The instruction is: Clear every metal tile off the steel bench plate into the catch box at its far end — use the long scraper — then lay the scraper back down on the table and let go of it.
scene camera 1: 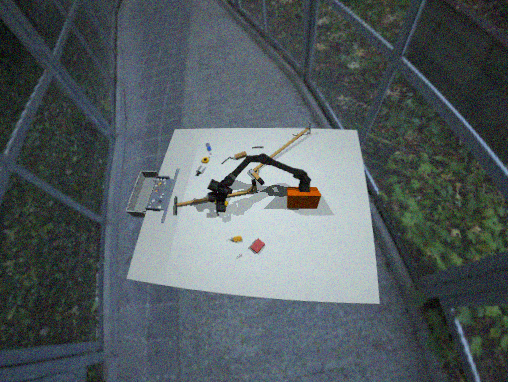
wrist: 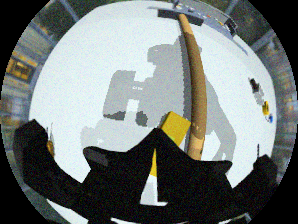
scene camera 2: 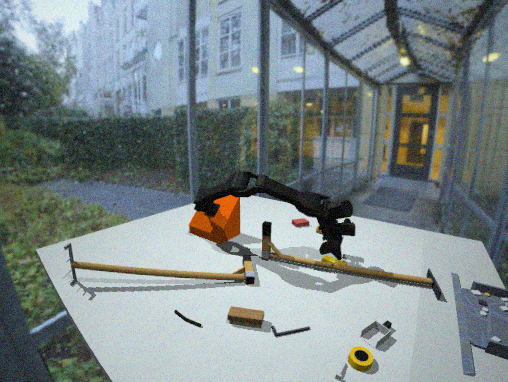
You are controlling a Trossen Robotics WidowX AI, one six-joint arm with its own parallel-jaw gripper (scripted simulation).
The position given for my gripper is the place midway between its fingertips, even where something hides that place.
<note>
I see my gripper (scene camera 2: 340,259) and a long scraper (scene camera 2: 267,244).
The long scraper also shows in the wrist view (wrist: 197,75). My gripper is seen too in the wrist view (wrist: 156,131).
</note>
